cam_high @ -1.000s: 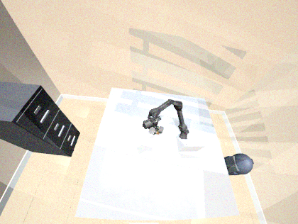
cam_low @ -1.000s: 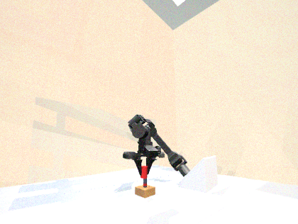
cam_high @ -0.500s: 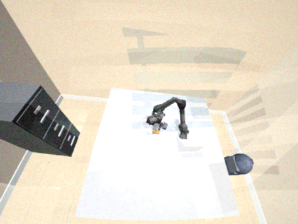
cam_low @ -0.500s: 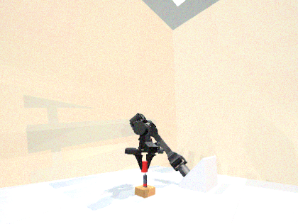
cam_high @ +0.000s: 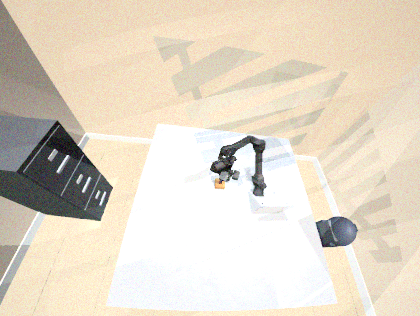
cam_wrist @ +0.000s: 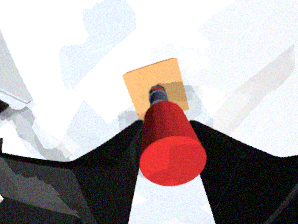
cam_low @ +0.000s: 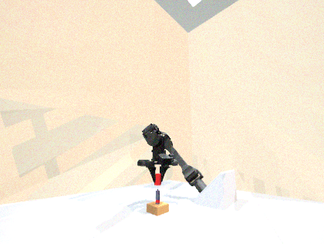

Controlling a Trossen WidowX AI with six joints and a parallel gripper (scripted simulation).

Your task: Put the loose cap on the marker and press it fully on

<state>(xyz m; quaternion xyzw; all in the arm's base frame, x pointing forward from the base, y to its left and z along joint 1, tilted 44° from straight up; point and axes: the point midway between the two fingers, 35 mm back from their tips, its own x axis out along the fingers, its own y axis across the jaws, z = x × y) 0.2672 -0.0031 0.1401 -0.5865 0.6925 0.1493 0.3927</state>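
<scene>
The dark marker is 5 cm below my gripper tip. The rest, counted from my gripper tip: tan holder block: 11 cm below; then red cap: 1 cm above.
</scene>
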